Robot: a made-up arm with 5 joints.
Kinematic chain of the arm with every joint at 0, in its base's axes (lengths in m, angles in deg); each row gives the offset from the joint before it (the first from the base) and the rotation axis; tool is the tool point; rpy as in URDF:
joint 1: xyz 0 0 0.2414 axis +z
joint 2: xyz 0 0 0 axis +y
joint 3: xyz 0.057 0 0.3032 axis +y
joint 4: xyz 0.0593 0 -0.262 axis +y
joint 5: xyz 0.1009 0 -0.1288 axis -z
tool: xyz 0 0 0 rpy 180 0 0
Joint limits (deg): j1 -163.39..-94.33 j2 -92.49..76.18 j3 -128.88..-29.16 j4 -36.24..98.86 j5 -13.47..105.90
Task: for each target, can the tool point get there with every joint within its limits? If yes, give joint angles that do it. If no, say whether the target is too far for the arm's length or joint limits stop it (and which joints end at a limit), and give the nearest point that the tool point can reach.
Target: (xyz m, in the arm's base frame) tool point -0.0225 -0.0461 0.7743
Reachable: yes | joints -116.04 -58.83 -70.41 32.40 54.56
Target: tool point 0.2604 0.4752 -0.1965
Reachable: no: joint limits stop it (at a limit: joint 1, joint 2, joint 3) | nearest point -0.0062 -0.0018 -0.0281 | short by 0.572 m
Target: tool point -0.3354 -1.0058 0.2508
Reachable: no: too far | nearest point -0.2290 -0.6868 0.2478 | short by 0.336 m
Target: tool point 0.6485 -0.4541 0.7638
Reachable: no: too far | nearest point 0.4711 0.1405 0.7638 | short by 0.621 m
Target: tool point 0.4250 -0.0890 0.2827
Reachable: no: joint limits stop it (at a limit: joint 1, joint 2, joint 3, joint 4) | nearest point 0.6425 0.1917 0.3717 | short by 0.366 m
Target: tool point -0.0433 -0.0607 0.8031
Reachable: yes | joints -125.53 -46.63 -97.44 68.71 57.00
